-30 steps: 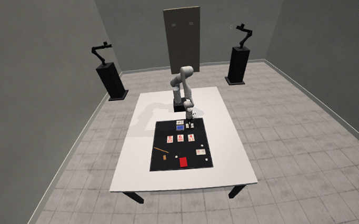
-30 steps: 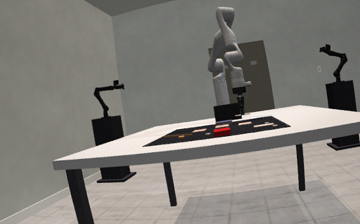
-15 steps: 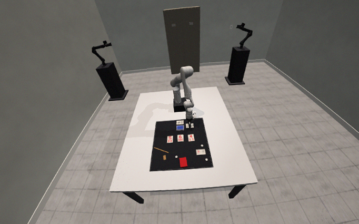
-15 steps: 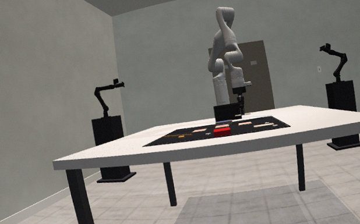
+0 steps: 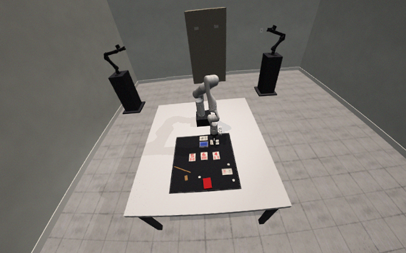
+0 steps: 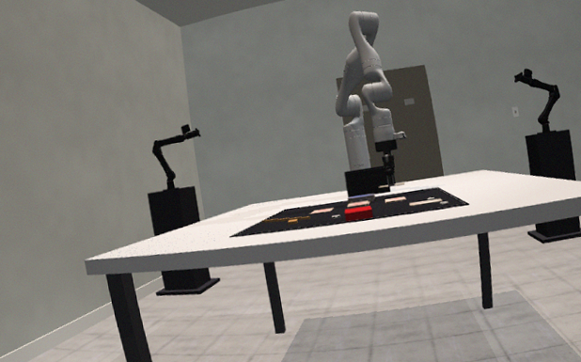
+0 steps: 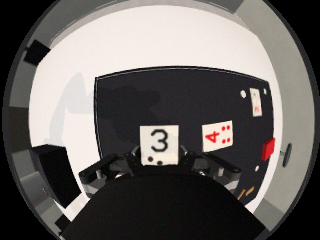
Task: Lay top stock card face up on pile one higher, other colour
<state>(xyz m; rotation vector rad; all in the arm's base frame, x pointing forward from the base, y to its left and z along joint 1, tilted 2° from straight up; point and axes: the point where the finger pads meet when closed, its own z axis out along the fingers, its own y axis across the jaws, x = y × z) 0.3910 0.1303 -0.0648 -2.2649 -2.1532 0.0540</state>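
My gripper is now 170 mm short of the black mat, 120 mm to the left of it and 70 mm above it. From my hand the other things lie so: wooden stick: 320 mm to the right, 280 mm ahead, 50 mm below; blue-backed card: 10 mm below; black 6 card: 110 mm to the right, 90 mm behind, 50 mm below.
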